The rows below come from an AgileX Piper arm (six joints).
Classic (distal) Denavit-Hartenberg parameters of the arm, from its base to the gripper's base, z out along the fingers. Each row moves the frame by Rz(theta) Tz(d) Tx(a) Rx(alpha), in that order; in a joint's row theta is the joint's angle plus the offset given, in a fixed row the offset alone. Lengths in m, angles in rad.
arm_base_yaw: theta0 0, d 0.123, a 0, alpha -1.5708
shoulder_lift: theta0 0.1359, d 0, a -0.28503, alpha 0
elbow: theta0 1.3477, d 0, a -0.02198, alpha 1.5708
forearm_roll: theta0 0, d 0.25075, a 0, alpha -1.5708
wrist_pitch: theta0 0, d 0, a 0, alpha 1.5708
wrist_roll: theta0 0, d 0.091, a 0, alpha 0
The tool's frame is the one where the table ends.
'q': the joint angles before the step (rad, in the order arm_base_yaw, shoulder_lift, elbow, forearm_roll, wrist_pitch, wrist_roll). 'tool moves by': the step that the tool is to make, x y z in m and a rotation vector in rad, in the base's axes. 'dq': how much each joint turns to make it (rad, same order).
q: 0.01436, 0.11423, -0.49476, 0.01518, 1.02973, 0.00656
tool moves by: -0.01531, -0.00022, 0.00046, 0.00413, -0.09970, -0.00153
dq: -0.00001, -0.09981, 0.00119, 0.00001, -0.00117, 0.00308
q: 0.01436, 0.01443, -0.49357, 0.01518, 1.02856, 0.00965
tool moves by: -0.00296, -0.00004, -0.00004, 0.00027, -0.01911, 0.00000
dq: -0.00003, -0.01909, 0.00001, 0.00003, -0.00003, -0.00003
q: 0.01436, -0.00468, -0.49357, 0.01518, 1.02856, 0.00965
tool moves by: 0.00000, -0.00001, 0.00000, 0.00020, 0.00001, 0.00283
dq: 0.00292, 0.00001, 0.00000, 0.00000, -0.00001, 0.00022
